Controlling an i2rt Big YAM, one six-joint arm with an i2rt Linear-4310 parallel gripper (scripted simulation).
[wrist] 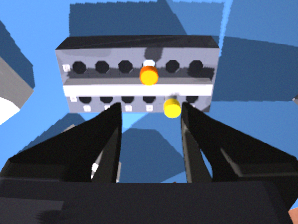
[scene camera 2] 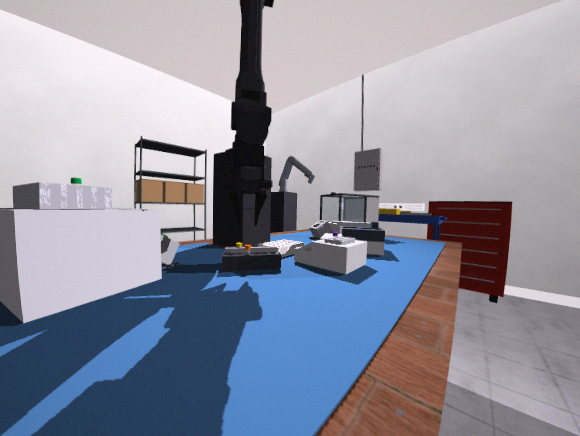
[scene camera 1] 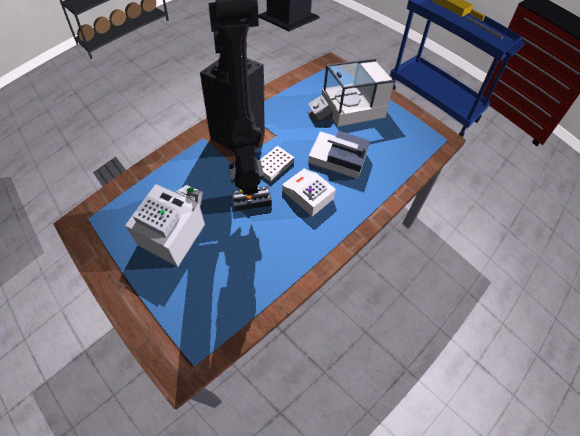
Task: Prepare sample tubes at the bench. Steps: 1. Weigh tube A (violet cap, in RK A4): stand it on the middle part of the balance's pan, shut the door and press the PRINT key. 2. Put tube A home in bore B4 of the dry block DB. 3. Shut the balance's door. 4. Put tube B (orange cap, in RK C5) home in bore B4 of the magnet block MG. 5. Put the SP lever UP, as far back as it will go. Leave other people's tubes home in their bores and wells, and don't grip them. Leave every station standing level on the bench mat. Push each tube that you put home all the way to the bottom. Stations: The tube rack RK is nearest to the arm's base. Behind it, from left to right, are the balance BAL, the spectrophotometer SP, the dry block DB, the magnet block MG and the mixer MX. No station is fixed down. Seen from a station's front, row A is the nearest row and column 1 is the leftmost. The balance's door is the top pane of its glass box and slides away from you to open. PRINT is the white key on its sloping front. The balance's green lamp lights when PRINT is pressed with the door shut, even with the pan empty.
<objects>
balance BAL: scene camera 2; scene camera 1; not seen in the wrist view (out of frame)
spectrophotometer SP: scene camera 2; scene camera 1; not seen in the wrist view (out of frame)
same spot on balance BAL: [scene camera 1: 365, 88] = [scene camera 2: 357, 199]
same spot on spectrophotometer SP: [scene camera 2: 374, 236] = [scene camera 1: 352, 166]
</objects>
